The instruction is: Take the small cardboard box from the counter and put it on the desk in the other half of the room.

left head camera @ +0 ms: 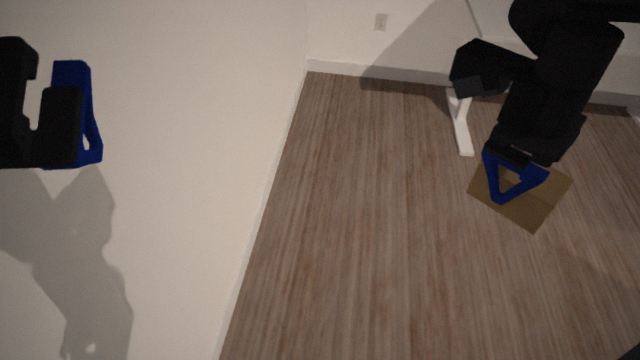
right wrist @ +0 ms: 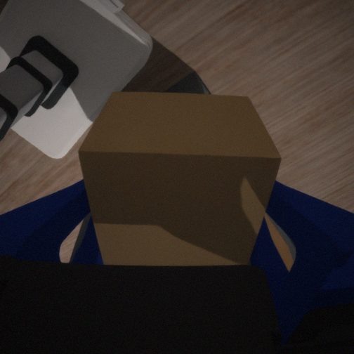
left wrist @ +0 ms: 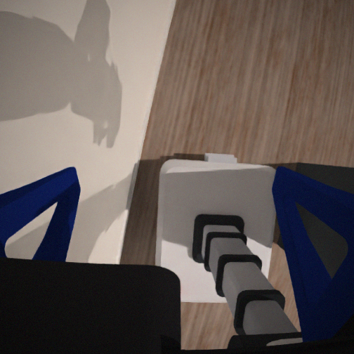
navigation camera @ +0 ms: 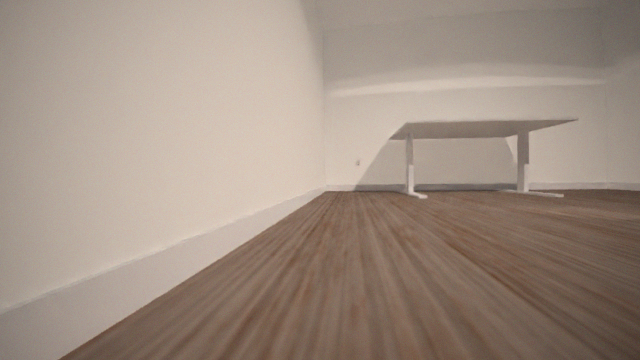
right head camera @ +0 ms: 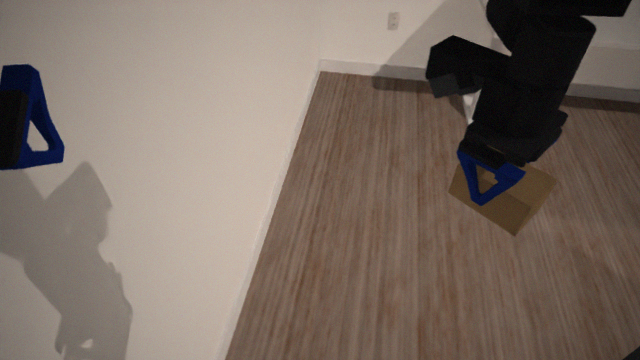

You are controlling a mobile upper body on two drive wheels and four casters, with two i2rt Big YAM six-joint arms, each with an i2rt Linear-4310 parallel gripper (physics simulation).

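Note:
The small brown cardboard box is held between the blue fingers of my right gripper, which is shut on it, above the floor. The box hides parts of the fingertips in the right wrist view. My left gripper is open and empty, near the left wall; part of it shows at the left edge of both head views. The white desk stands ahead, right of the middle in the navigation view, against the far wall. One of its feet shows beyond my right arm. The desk's upper surface is hidden.
A long pale wall with a baseboard runs along the left. Wood floor lies between me and the desk. A dark grey shape shows at the right in the left wrist view. A wall outlet is left of the desk.

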